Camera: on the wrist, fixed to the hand. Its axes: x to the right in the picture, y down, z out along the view.
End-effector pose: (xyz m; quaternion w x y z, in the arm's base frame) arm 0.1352 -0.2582 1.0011 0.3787 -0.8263 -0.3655 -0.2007
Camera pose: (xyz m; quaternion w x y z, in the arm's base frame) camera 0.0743 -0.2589 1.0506 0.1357 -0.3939 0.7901 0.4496
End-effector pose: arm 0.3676 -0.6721 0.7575 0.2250 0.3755 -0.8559 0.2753
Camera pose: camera 0.4332 -0.6837 0.7989 0.3495 0.8309 0.4031 -0.1582
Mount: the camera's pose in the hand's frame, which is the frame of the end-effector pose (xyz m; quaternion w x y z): -0.0099 -0.0694 -0.0352 0.0021 0.0313 0.1017 -0.9943
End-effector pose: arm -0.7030 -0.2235 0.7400 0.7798 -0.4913 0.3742 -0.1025
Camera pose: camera -0.7196 -0.2770 0.7949 0.1230 0.3383 0.4116 0.8373
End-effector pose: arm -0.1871 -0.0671 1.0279 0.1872 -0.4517 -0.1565 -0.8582
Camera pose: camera -0.2393 -0.0196 0.9936 0.8228 -0.2478 0.4573 0.2290
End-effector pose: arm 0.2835 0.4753 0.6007 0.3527 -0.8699 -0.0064 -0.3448
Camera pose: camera 0.2373 0.5080 0.6551 0.3142 -0.0506 0.8399 0.4397
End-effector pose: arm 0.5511 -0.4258 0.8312 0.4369 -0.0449 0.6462 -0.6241
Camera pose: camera 0.5015 -0.4079 0.8893 0.6840 0.5655 0.0184 0.4605
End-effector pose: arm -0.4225 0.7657 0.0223 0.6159 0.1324 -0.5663 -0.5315
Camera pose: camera -0.4260 0.7305 -0.0477 0.4737 -0.6367 -0.1765 0.5823
